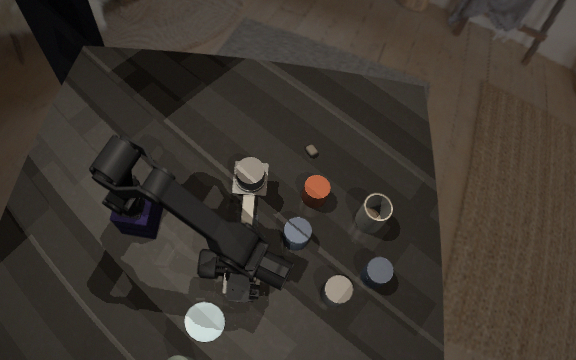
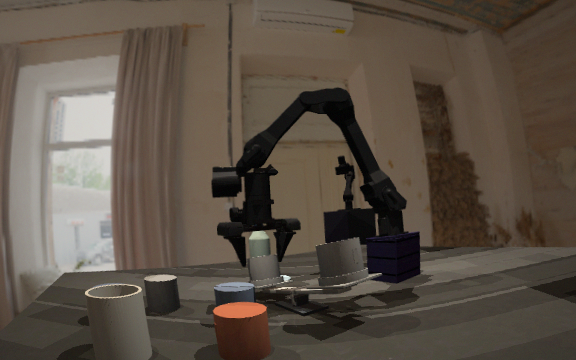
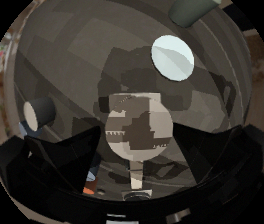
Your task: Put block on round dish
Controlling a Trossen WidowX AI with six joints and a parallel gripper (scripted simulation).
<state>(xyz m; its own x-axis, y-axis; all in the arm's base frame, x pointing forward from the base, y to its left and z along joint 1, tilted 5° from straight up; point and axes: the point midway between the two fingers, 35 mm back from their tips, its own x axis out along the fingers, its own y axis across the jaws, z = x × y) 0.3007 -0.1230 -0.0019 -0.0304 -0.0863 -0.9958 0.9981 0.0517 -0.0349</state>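
The grey block lies 30 mm below my gripper tip. Round my gripper tip: round pale dish 80 mm behind, 120 mm to the right, 70 mm below; then pale green cylinder 110 mm behind, 240 mm to the right, 40 mm above; then small balance 10 mm behind, 140 mm to the left, 50 mm below.
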